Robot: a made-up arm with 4 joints.
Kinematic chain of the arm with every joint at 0, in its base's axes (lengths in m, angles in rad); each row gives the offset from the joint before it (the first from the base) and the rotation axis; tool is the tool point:
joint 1: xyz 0 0 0.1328 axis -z
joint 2: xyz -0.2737 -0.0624 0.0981 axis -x
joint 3: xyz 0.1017 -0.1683 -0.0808 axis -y
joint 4: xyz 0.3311 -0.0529 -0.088 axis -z
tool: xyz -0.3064 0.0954 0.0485
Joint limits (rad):
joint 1: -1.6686..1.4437
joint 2: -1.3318..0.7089
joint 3: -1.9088..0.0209
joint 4: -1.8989..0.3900
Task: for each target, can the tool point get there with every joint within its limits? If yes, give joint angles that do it. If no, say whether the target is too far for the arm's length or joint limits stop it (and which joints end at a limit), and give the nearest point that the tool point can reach.
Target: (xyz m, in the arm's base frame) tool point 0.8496 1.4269 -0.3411
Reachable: no: too far | nearest point 0.5140 0.2195 -0.0609 | short by 1.284 m
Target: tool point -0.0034 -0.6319 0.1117
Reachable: yes | joints -0.2760 0.2546 -1.3589 -1.3366
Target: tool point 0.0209 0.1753 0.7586
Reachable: no: joint limits stop it (at a limit: joint 1, joint 2, joint 3) | nearest point -0.3176 0.1739 0.3263 | short by 0.549 m
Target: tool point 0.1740 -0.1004 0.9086
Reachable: no: joint limits stop it (at a limit: joint 2, joint 3) | nearest point 0.4609 -0.2659 0.4799 | short by 0.542 m
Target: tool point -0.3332 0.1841 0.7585
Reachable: no: joint limits stop it (at a limit: joint 1, joint 2, joint 3) | nearest point -0.4352 0.1700 0.3853 | short by 0.387 m
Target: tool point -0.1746 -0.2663 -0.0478
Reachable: yes | joints 0.0002 -0.5592 -0.6363 -0.6172
